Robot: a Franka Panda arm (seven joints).
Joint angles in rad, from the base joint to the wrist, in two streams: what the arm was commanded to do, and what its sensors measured. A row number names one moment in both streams.
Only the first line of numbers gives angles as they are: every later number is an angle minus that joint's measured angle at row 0.
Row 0, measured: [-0.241 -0.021 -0.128 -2.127 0.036 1.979 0.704]
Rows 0 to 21, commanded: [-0.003 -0.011 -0.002 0.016 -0.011 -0.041 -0.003]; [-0.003 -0.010 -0.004 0.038 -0.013 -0.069 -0.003]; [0.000 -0.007 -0.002 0.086 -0.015 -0.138 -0.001]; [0.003 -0.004 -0.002 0.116 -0.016 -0.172 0.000]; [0.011 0.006 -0.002 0.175 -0.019 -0.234 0.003]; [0.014 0.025 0.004 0.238 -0.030 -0.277 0.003]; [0.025 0.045 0.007 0.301 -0.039 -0.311 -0.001]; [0.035 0.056 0.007 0.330 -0.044 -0.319 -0.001]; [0.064 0.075 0.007 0.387 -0.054 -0.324 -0.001]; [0.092 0.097 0.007 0.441 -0.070 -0.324 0.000]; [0.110 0.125 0.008 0.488 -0.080 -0.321 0.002]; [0.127 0.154 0.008 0.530 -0.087 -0.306 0.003]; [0.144 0.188 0.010 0.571 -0.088 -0.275 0.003]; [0.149 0.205 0.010 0.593 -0.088 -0.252 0.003]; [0.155 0.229 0.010 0.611 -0.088 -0.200 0.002]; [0.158 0.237 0.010 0.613 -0.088 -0.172 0.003]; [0.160 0.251 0.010 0.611 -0.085 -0.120 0.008]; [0.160 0.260 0.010 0.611 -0.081 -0.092 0.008]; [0.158 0.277 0.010 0.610 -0.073 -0.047 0.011]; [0.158 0.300 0.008 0.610 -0.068 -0.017 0.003]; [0.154 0.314 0.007 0.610 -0.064 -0.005 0.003]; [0.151 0.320 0.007 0.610 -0.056 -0.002 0.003]
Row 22, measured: [0.164 0.265 0.007 0.577 -0.072 -0.043 0.000]
